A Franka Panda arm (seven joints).
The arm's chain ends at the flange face. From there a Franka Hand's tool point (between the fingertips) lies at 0.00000 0.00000 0.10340 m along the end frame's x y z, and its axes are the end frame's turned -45 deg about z.
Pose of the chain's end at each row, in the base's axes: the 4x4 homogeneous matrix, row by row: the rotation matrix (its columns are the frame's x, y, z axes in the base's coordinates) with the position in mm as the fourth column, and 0 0 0 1 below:
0.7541, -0.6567, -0.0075, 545.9; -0.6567, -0.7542, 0.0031, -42.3; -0.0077, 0.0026, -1.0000, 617.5; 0, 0, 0, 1
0.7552, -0.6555, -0.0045, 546.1; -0.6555, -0.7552, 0.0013, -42.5; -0.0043, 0.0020, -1.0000, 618.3; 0, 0, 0, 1
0.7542, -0.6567, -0.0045, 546.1; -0.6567, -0.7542, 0.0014, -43.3; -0.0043, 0.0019, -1.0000, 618.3; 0, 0, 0, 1
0.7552, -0.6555, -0.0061, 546.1; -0.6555, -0.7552, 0.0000, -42.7; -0.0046, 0.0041, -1.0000, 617.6; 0, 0, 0, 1
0.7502, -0.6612, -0.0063, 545.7; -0.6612, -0.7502, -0.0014, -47.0; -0.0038, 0.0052, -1.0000, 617.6; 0, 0, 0, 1
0.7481, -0.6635, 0.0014, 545.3; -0.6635, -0.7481, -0.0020, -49.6; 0.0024, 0.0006, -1.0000, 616.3; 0, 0, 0, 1
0.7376, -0.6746, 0.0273, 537.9; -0.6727, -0.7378, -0.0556, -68.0; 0.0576, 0.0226, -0.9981, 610.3; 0, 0, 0, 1
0.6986, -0.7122, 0.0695, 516.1; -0.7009, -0.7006, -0.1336, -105.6; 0.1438, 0.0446, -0.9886, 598.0; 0, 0, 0, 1
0.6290, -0.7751, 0.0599, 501.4; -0.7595, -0.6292, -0.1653, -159.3; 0.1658, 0.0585, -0.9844, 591.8; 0, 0, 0, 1
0.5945, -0.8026, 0.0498, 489.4; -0.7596, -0.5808, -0.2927, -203.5; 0.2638, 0.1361, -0.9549, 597.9; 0, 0, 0, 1
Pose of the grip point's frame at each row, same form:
0.9976, 0.0689, -0.0075, 545.1; 0.0689, -0.9977, 0.0031, -42.0; -0.0073, -0.0036, -1.0000, 514.1; 0, 0, 0, 1
0.9975, 0.0705, -0.0045, 545.6; 0.0705, -0.9975, 0.0013, -42.4; -0.0045, -0.0016, -1.0000, 514.9; 0, 0, 0, 1
0.9977, 0.0689, -0.0045, 545.6; 0.0689, -0.9977, 0.0014, -43.2; -0.0044, -0.0017, -1.0000, 514.9; 0, 0, 0, 1
0.9975, 0.0705, -0.0061, 545.5; 0.0705, -0.9975, 0.0000, -42.7; -0.0062, -0.0004, -1.0000, 514.2; 0, 0, 0, 1
0.9980, 0.0629, -0.0063, 545.0; 0.0629, -0.9980, -0.0014, -47.1; -0.0064, 0.0010, -1.0000, 514.2; 0, 0, 0, 1
0.9982, 0.0598, 0.0014, 545.4; 0.0598, -0.9982, -0.0020, -49.8; 0.0013, 0.0021, -1.0000, 512.9; 0, 0, 0, 1
0.9986, 0.0445, 0.0273, 540.7; 0.0460, -0.9974, -0.0556, -73.7; 0.0247, 0.0567, -0.9981, 507.1; 0, 0, 0, 1
0.9976, -0.0096, 0.0695, 523.3; -0.0002, -0.9910, -0.1336, -119.4; 0.0701, 0.1332, -0.9886, 495.8; 0, 0, 0, 1
0.9928, -0.1033, 0.0599, 507.6; -0.0921, -0.9820, -0.1653, -176.4; 0.0759, 0.1586, -0.9844, 490.0; 0, 0, 0, 1
0.9879, -0.1471, 0.0498, 494.5; -0.1264, -0.9478, -0.2927, -233.8; 0.0903, 0.2828, -0.9549, 499.2; 0, 0, 0, 1

